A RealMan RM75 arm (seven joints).
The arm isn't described. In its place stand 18 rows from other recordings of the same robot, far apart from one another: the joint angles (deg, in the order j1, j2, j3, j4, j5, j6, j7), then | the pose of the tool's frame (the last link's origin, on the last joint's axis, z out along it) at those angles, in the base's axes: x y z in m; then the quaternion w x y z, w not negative.
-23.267 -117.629 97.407 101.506 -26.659 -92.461 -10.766 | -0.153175 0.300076 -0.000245 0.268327 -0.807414 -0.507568 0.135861
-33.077 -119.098 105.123 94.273 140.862 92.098 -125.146 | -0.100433 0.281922 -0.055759 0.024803 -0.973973 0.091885 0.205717
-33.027 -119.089 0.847 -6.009 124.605 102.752 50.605 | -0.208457 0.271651 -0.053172 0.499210 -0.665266 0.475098 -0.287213
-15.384 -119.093 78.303 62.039 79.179 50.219 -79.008 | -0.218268 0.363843 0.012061 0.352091 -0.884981 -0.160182 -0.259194
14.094 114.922 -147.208 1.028 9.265 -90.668 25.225 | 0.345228 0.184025 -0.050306 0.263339 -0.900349 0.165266 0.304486
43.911 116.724 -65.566 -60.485 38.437 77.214 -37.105 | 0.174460 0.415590 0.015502 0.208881 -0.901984 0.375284 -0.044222
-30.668 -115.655 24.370 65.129 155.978 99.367 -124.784 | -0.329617 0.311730 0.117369 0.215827 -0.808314 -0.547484 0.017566
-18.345 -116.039 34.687 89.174 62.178 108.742 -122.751 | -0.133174 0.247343 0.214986 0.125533 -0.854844 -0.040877 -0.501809
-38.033 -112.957 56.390 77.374 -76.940 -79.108 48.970 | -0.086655 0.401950 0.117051 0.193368 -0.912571 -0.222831 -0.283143
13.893 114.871 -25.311 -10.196 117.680 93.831 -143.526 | 0.365873 0.253536 0.088473 0.592289 -0.652536 0.179605 0.437188
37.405 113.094 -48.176 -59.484 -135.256 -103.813 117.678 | 0.227313 0.351078 0.065940 0.048976 -0.944494 0.324770 -0.007565
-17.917 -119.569 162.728 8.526 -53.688 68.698 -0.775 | -0.336718 0.254014 -0.077667 0.484983 -0.836050 -0.146610 -0.210517
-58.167 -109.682 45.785 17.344 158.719 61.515 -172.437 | -0.257948 0.436143 0.002477 0.247648 -0.653236 -0.713221 0.057179
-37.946 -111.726 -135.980 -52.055 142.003 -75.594 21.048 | -0.278934 0.407073 0.086623 0.263678 -0.702334 -0.655846 -0.084064
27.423 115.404 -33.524 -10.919 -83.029 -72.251 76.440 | 0.325792 0.336988 0.005689 0.306521 -0.724627 0.453609 0.418569
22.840 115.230 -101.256 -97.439 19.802 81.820 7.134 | 0.171985 0.323911 0.001156 0.339588 -0.818379 0.441581 -0.141215
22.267 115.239 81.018 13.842 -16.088 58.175 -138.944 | 0.332369 0.325217 -0.031118 0.418655 -0.800900 0.310063 0.295209
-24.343 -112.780 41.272 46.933 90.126 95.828 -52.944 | -0.248632 0.333846 0.101267 0.304020 -0.899258 0.083429 -0.303228
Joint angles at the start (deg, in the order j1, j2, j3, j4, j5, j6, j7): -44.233 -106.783 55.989 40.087 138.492 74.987 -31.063
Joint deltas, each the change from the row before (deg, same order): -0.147 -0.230 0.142 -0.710 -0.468 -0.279 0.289; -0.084 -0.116 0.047 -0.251 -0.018 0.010 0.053; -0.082 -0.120 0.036 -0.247 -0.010 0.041 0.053; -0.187 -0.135 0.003 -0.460 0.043 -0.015 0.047; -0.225 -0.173 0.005 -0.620 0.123 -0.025 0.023; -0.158 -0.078 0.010 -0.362 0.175 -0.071 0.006; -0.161 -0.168 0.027 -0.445 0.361 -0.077 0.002; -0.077 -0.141 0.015 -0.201 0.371 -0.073 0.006; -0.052 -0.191 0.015 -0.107 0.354 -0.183 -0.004; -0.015 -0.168 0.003 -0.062 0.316 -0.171 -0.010; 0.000 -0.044 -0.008 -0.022 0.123 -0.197 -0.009; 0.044 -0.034 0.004 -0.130 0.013 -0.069 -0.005
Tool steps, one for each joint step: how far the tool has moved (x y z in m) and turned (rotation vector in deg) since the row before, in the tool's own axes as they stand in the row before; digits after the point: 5 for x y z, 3 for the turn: 0.00242 0.00021 0.00345 0.115 0.623 -0.071; 0.00117 0.00026 0.00142 -0.121 0.275 -0.010; 0.00123 0.00031 0.00142 -0.135 0.299 -0.015; 0.00143 0.00025 0.00197 -0.196 0.357 -0.069; 0.00174 0.00070 0.00261 -0.330 0.436 -0.138; 0.00068 0.00033 0.00137 -0.247 0.133 -0.030; 0.00111 0.00102 0.00219 -0.454 0.173 -0.022; 0.00059 0.00080 0.00141 -0.358 0.009 0.058; 0.00058 0.00047 0.00149 -0.247 -0.080 0.082; 0.00040 0.00053 0.00123 -0.203 -0.099 0.054; -0.00028 0.00008 0.00033 -0.007 -0.173 0.006; 0.00011 0.00080 0.00061 -0.066 0.043 -0.119
